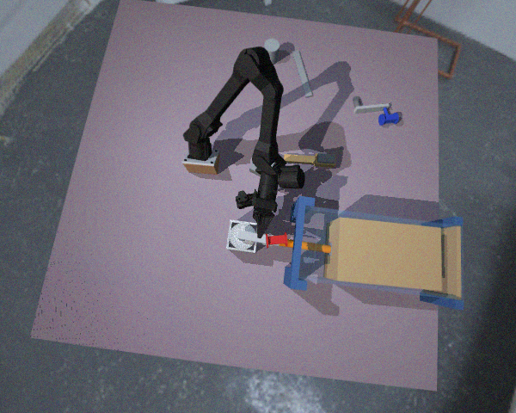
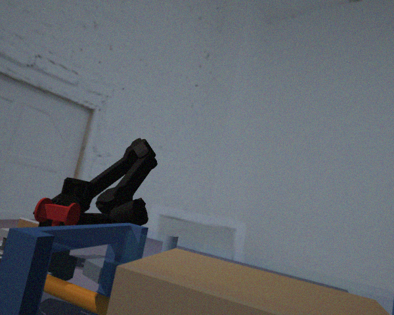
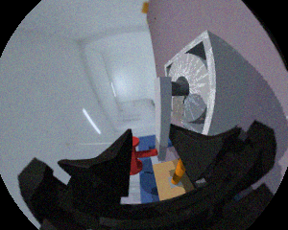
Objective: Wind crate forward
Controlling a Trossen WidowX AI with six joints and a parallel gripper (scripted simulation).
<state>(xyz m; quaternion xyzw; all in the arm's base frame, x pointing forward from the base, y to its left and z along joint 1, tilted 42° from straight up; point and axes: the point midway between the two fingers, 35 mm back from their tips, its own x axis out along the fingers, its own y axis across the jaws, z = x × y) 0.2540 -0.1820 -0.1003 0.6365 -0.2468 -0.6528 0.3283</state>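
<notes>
Now: gripper tip 1 cm short of the red-knobbed crank handle and 1 cm above it. The rest, counted from my gripper tip: red knob 5 cm ahead, 2 cm above; blue steel frame 11 cm ahead, 1 cm to the left, 3 cm below; grey block 4 cm behind, 26 cm to the left, 12 cm below.
</notes>
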